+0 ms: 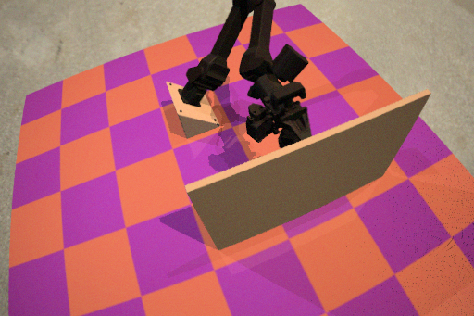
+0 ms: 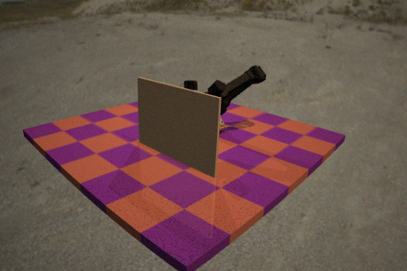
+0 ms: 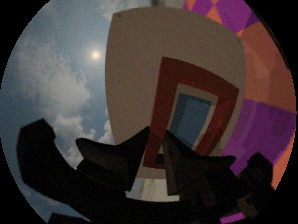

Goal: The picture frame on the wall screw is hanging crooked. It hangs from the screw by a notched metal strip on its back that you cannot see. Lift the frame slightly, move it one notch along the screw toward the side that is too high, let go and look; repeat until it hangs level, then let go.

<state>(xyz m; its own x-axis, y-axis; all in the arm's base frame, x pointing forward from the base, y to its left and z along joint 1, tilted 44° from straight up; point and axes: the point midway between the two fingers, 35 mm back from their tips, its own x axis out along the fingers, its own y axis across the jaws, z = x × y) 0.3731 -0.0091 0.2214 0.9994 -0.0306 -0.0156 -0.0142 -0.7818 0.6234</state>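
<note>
Right now my gripper tip is 1 cm short of the picture frame and 5 cm above it. Round my gripper tip: wall panel: 2 cm ahead, 7 cm below.
</note>
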